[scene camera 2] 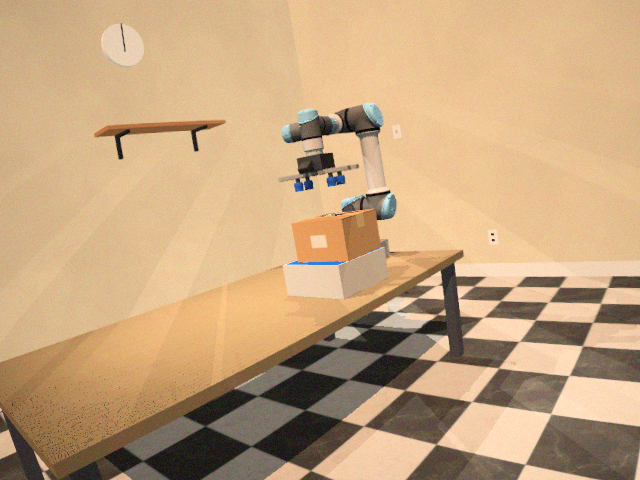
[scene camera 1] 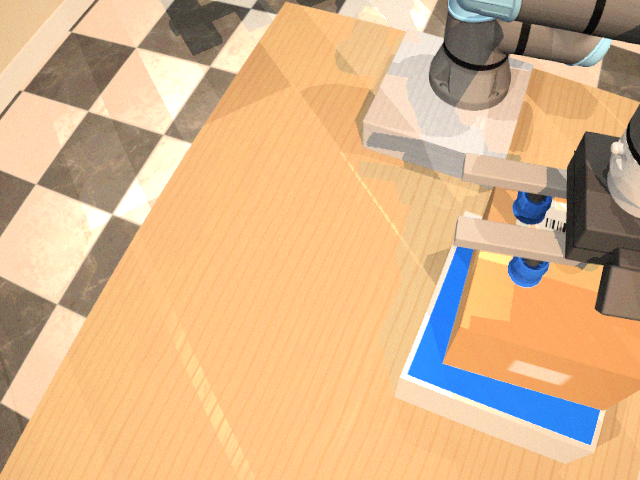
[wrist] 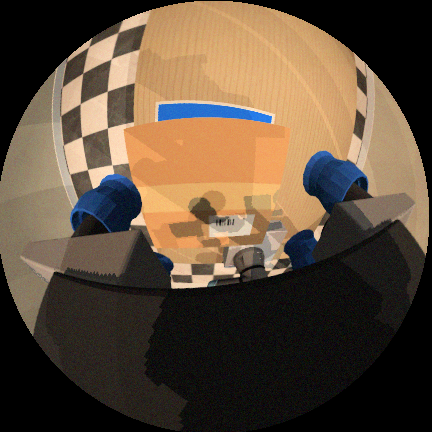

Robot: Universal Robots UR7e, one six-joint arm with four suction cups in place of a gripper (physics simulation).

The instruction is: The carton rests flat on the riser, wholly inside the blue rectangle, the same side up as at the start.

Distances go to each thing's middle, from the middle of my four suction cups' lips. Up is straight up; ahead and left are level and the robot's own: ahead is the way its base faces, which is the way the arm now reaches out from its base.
Labels:
The carton (scene camera 1: 548, 338) is 40 mm behind my suction cup, 20 mm to the left of it and 200 mm below it. Round my suction cup: white riser (scene camera 2: 336, 280) (20 mm behind, 340 mm below).

